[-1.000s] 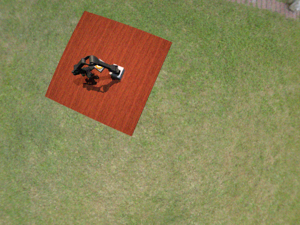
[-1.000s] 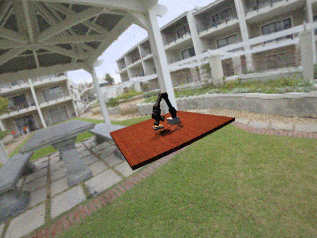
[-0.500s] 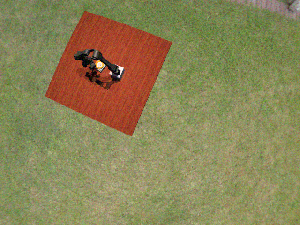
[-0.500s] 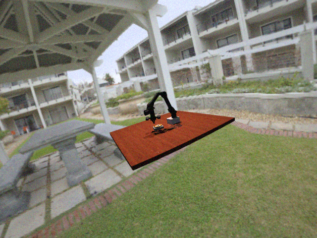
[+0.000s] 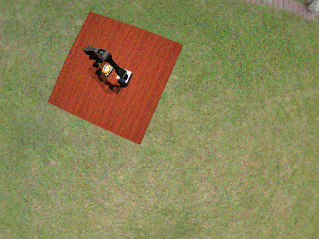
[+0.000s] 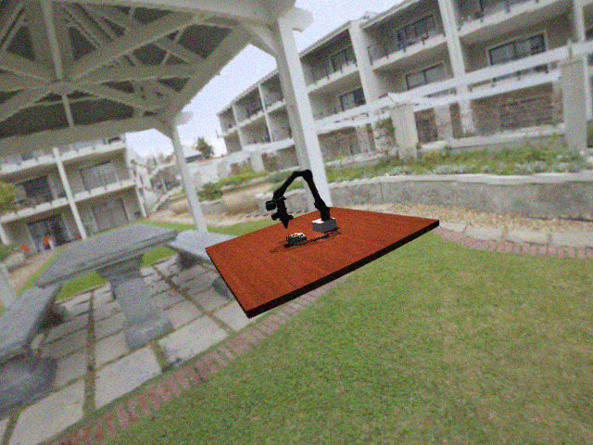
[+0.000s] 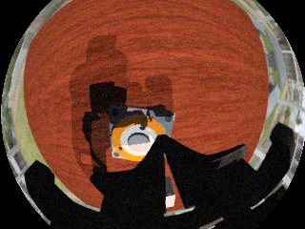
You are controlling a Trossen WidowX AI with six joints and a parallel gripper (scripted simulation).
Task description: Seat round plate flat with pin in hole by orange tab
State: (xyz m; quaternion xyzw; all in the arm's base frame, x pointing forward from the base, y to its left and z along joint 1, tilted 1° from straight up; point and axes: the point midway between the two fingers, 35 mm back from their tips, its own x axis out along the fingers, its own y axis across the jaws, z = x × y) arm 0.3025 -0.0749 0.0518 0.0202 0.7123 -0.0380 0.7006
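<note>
Right now the round plate is 1 cm behind my gripper tip, 3 cm to the left of it and 5 cm below it. From my gripper tip the other things lie so: grey square base (3 cm behind, 4 cm to the left, 7 cm below).
</note>
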